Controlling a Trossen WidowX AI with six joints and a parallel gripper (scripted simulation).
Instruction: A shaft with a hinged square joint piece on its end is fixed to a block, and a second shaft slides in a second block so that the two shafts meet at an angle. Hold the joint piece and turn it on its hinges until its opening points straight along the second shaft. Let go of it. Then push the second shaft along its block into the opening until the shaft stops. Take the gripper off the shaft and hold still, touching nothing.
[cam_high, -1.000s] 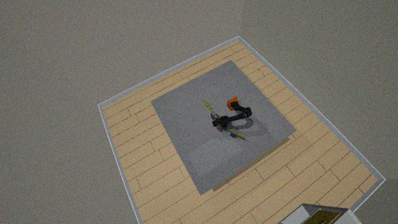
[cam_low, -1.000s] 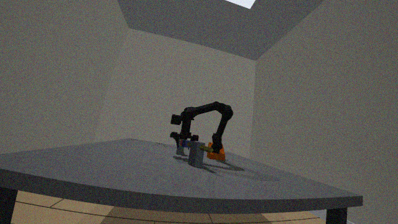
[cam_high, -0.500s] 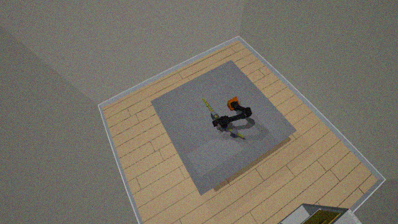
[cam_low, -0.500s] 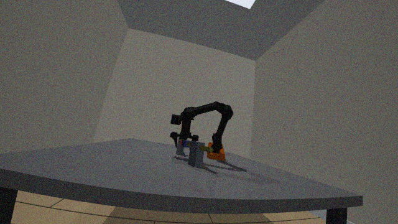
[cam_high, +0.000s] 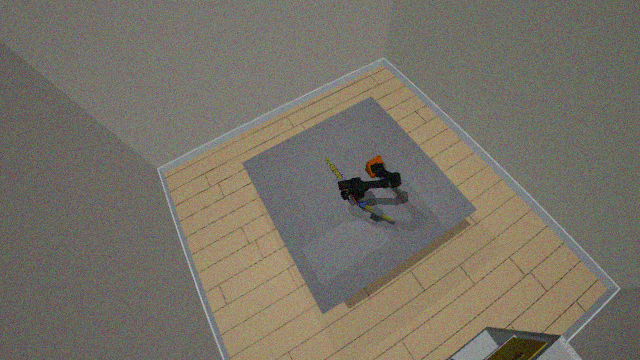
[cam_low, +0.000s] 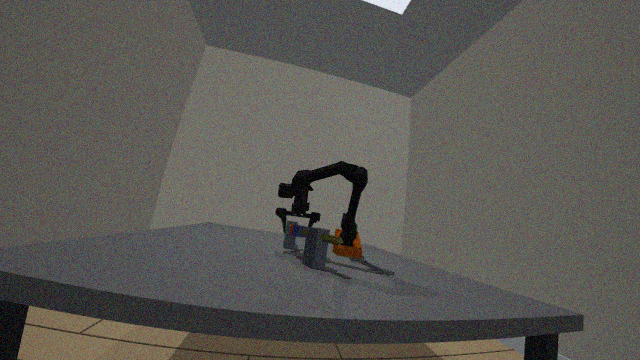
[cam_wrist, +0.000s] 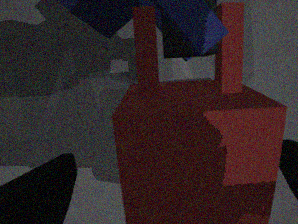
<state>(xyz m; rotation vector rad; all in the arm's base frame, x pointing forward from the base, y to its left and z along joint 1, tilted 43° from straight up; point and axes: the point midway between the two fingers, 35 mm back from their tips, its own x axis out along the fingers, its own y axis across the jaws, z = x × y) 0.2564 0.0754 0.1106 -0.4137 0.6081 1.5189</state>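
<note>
The red joint piece is 2 cm to the left of my gripper tip and 2 cm above it.
</note>
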